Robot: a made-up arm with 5 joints.
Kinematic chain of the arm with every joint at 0, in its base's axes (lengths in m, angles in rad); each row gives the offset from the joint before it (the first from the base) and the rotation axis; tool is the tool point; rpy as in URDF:
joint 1: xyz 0 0 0.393 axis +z
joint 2: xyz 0 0 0 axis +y
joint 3: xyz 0.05 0 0.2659 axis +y
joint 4: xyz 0.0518 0 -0.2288 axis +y
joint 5: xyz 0.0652 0 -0.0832 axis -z
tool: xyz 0 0 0 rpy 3.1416 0 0
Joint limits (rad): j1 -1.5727..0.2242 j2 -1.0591..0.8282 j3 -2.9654..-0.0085 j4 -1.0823..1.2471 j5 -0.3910..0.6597
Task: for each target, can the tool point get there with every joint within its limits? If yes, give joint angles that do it. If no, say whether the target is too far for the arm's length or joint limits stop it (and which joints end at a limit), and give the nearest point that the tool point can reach.
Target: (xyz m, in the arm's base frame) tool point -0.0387 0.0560 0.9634
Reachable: yes | joints -0.9656 -0.6933 -2.0053 0.3370 -0.1695
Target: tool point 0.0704 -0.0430 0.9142
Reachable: yes | joints -0.5489 -0.6048 -1.5832 0.0578 0.5490
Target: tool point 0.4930 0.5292 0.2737
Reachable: no: too far | nearest point 0.4943 0.1127 0.3387 | short by 0.422 m
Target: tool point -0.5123 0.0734 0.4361
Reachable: no: joint limits stop it (at a limit: joint 2, joint 3, joint 4) | nearest point -0.4640 0.0665 0.5799 | short by 0.152 m
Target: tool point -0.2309 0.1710 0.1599
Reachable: no: joint limits stop it (at a limit: joint 1, joint 2, joint 3) | nearest point 0.0000 -0.0103 0.2826 | short by 0.318 m
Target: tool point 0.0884 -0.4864 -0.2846
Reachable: no: too far | nearest point 0.0598 -0.3288 0.2121 | short by 0.522 m
